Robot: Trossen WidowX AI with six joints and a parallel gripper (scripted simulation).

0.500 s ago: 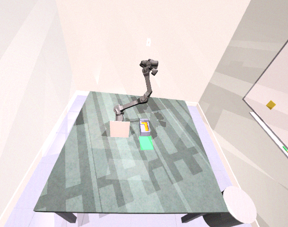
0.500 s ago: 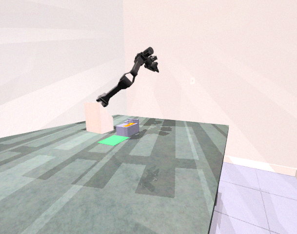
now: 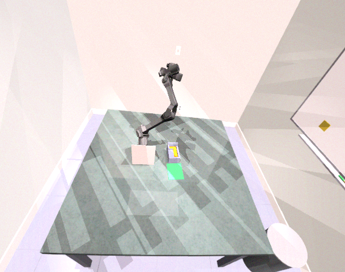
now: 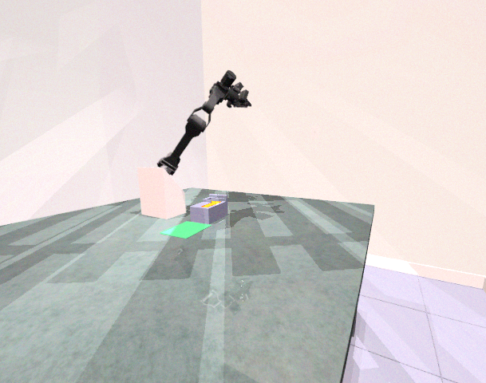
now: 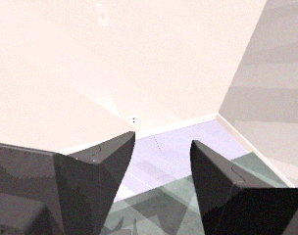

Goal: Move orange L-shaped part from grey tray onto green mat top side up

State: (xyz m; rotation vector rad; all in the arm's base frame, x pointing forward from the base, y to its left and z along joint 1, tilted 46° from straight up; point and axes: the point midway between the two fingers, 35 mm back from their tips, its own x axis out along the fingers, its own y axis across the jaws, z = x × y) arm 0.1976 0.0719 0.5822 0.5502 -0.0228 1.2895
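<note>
My gripper tip is 48 cm above the orange L-shaped part, 41 cm to the left of it and 8 cm short of it. Round my gripper tip: green mat: 57 cm to the right, 54 cm below, 12 cm ahead.
</note>
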